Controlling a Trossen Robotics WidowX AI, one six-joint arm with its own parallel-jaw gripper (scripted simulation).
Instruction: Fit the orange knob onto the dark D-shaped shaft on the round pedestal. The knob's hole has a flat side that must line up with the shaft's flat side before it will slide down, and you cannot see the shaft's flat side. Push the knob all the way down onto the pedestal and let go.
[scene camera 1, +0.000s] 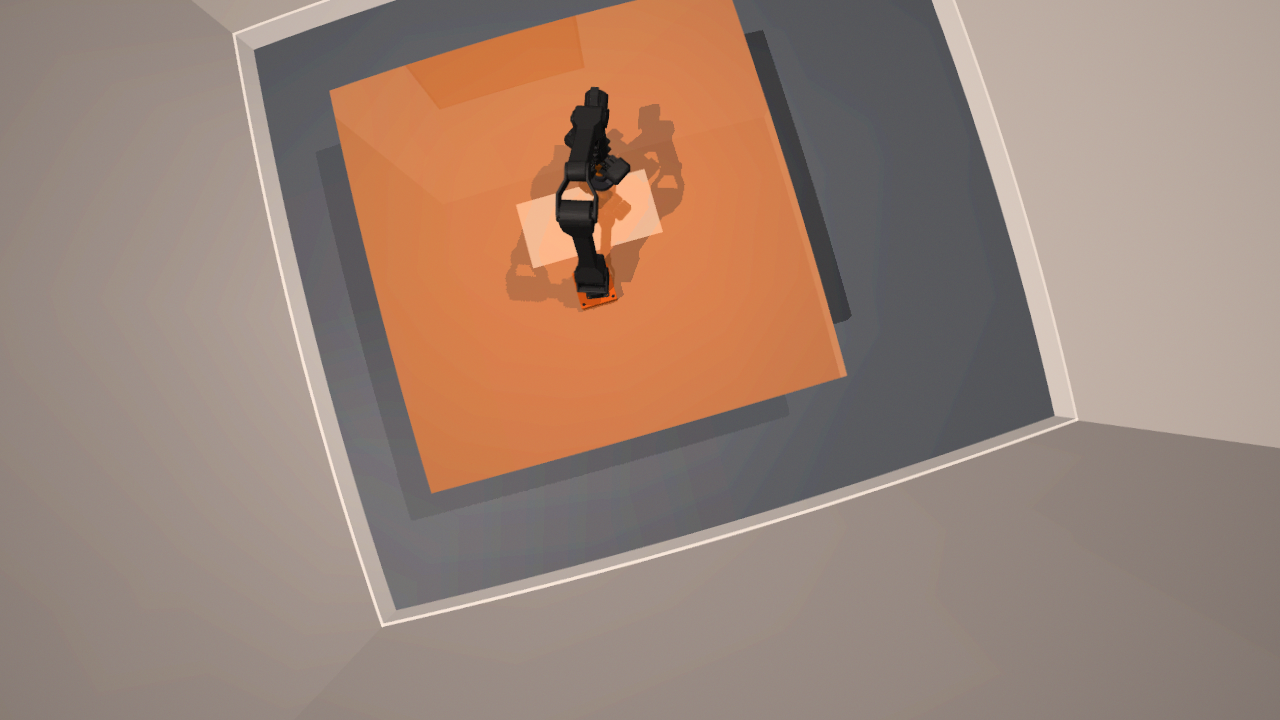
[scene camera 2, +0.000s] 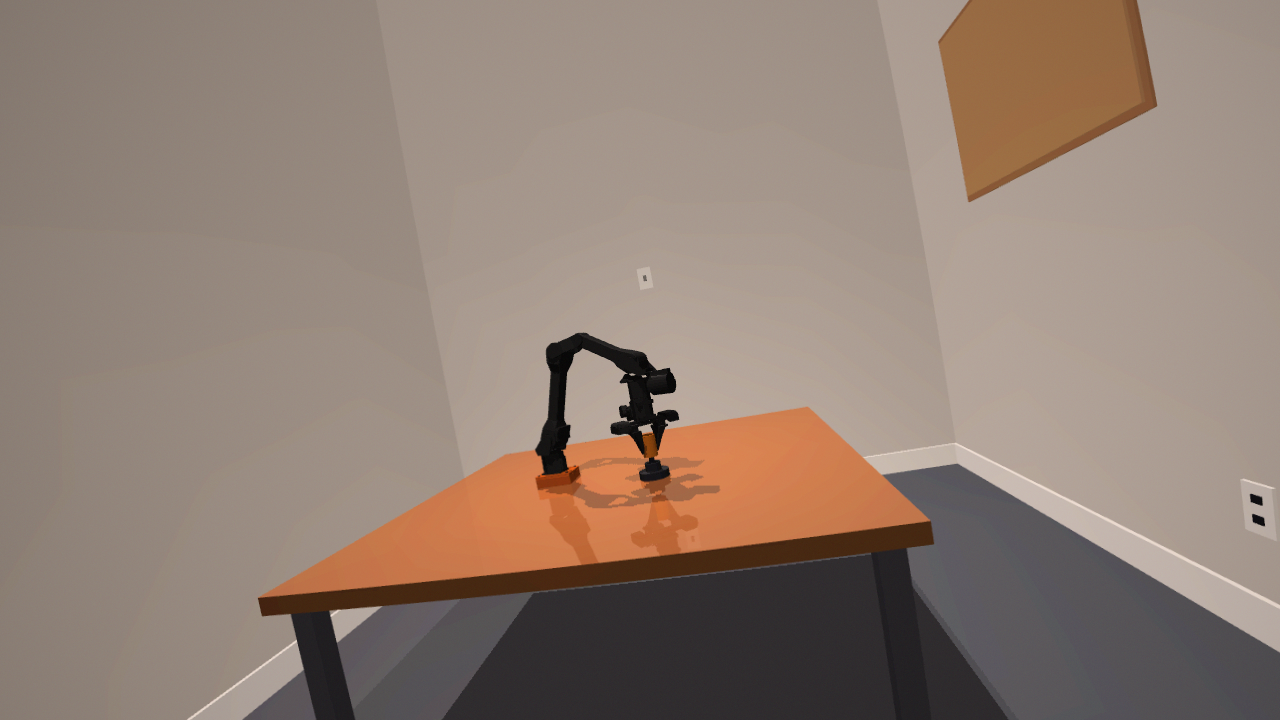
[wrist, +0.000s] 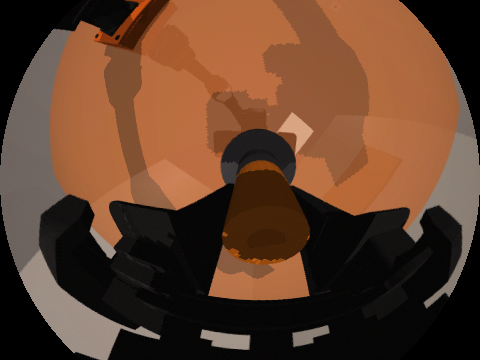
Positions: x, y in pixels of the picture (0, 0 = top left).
My gripper shows in scene camera 1, in scene camera 2 (650, 452) and in the wrist view. The same spot on my gripper: (wrist: 162, 251) is (scene camera 1: 603, 167).
